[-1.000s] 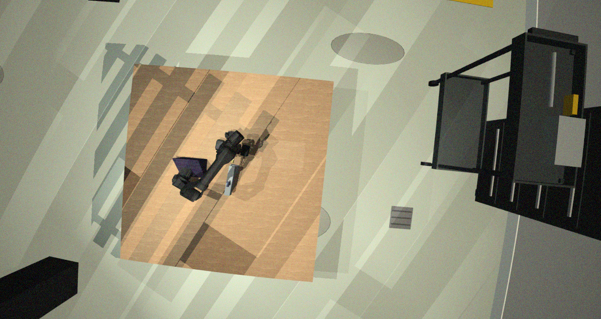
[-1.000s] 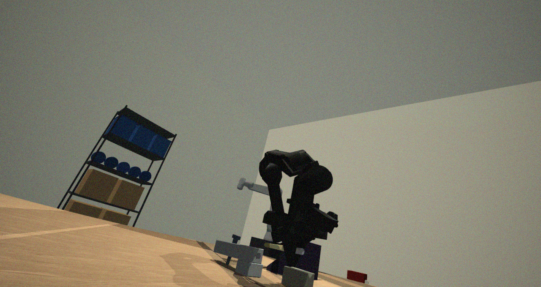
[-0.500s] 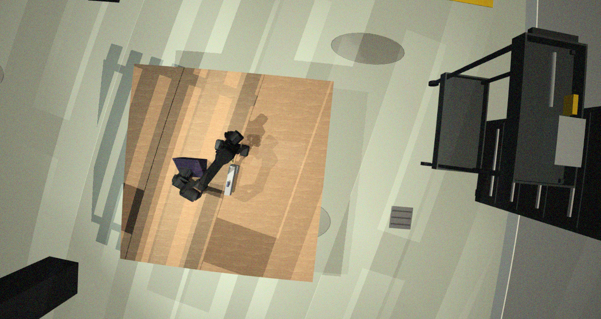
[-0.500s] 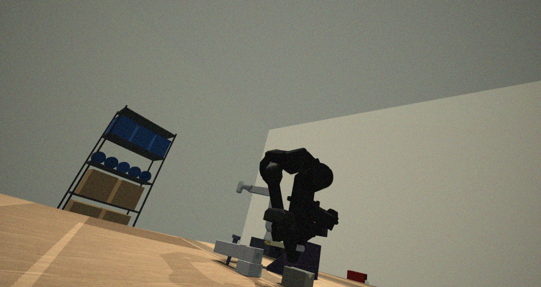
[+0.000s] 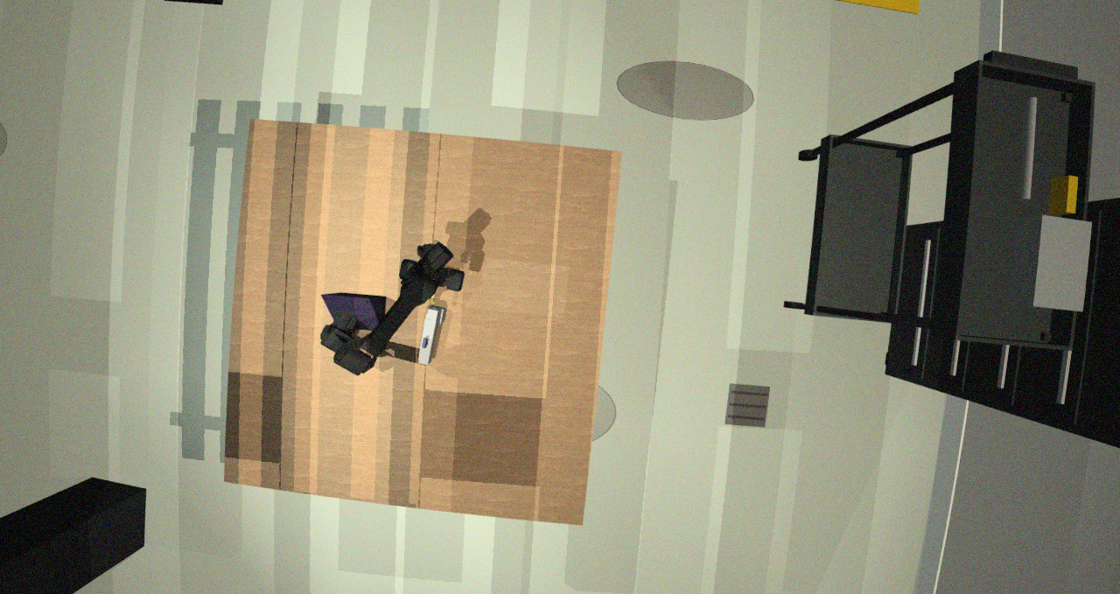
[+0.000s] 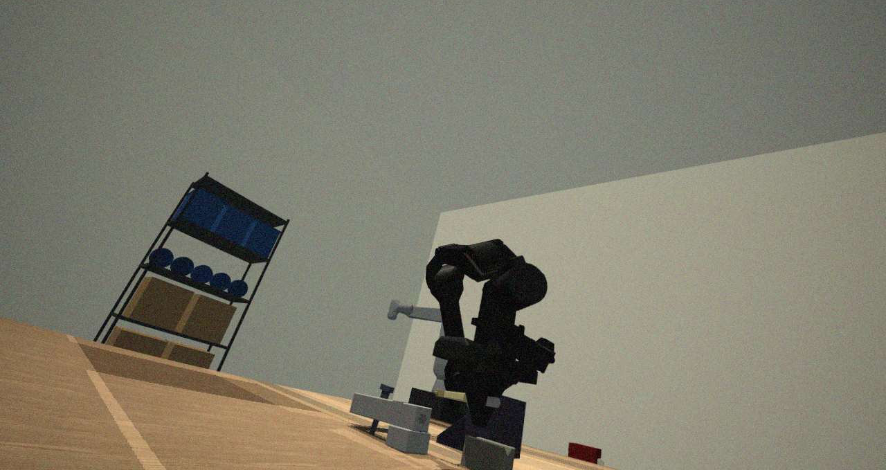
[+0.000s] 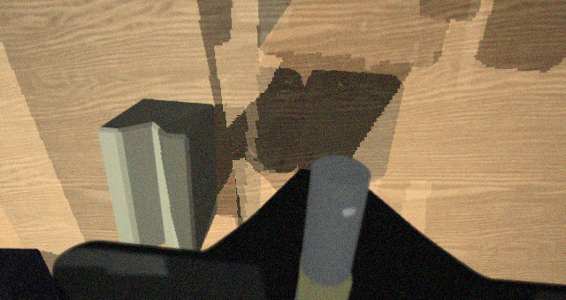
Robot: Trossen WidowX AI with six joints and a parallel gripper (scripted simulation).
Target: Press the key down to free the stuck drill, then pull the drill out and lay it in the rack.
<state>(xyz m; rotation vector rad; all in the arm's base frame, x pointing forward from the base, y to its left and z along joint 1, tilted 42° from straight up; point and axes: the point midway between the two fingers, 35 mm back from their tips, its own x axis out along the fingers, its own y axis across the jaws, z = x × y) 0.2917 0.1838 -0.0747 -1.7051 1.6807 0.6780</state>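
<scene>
Right now my gripper tip is 80 mm past the rack, 40 mm above it and 30 mm to the left of it. Also, from my gripper tip: key 220 mm to the right, 20 mm behind, 10 mm below; housing 200 mm to the right, 30 mm below, 20 mm behind; drill 40 mm to the right, 30 mm above.
</scene>
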